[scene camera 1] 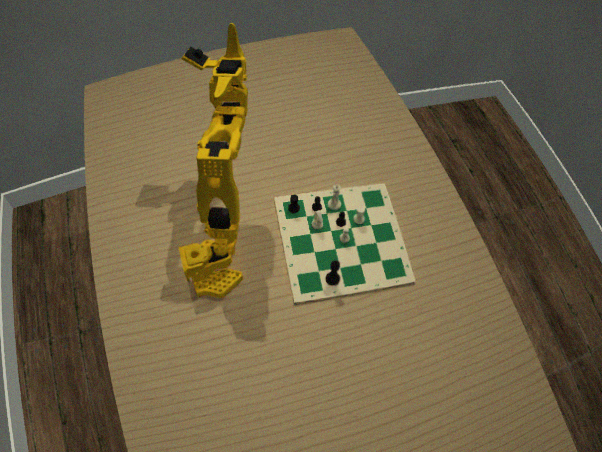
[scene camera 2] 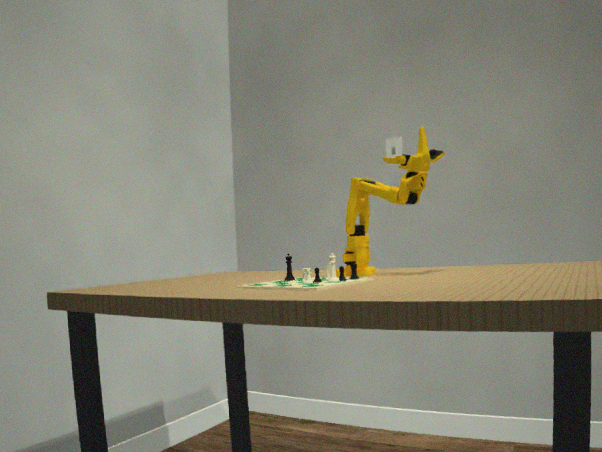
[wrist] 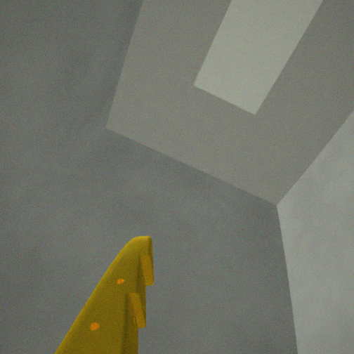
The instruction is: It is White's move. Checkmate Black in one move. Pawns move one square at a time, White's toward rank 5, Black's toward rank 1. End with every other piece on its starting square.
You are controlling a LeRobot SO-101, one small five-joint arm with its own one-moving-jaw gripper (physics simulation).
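Seen in the pictures: hand, its tool point: [scene camera 1: 231, 26] [scene camera 2: 421, 128]; arm's base, origin of its link: [scene camera 1: 224, 267].
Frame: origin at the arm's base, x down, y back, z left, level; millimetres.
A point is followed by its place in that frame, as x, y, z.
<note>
The green-and-white board [scene camera 1: 383, 232] {-6, -295, -17} [scene camera 2: 260, 285] {-6, -299, -75} lies on the table to the right of the arm's base in scene view 1. A black king [scene camera 1: 333, 274] {-34, -171, -83} [scene camera 2: 288, 267] {-37, -178, -77} stands near its lower edge. A tall white piece [scene camera 1: 335, 200] {-28, -227, 62} [scene camera 2: 332, 267] {-38, -233, 68} stands in the top row, with a black pawn [scene camera 1: 317, 204] {-20, -194, 68} [scene camera 2: 342, 273] {-22, -197, 74} and a stout black piece [scene camera 1: 294, 204] {-24, -153, 77} [scene camera 2: 354, 271] {-23, -157, 84} to its left. Below are a white piece [scene camera 1: 317, 221] {-24, -181, 30}, a black pawn [scene camera 1: 341, 219] {-20, -225, 24} [scene camera 2: 317, 275] {-21, -229, 28}, a short white piece [scene camera 1: 359, 216] {-23, -258, 19} [scene camera 2: 306, 275] {-24, -266, 22} and a white pawn [scene camera 1: 345, 236] {-20, -220, -12}. My gripper [scene camera 1: 225, 60] [scene camera 2: 403, 144] is fully open, empty and high above the table.
The wooden table [scene camera 1: 350, 375] {0, -144, -255} [scene camera 2: 475, 287] {0, -311, 390} carries the arm's base [scene camera 1: 217, 282] {-17, 20, -33} [scene camera 2: 359, 270] {-15, -20, 34}, left of the board in scene view 1. A white wall plate [scene camera 2: 393, 146] is on the wall behind the gripper. The wrist view shows wall, ceiling and a pale ceiling panel [wrist: 255, 55].
</note>
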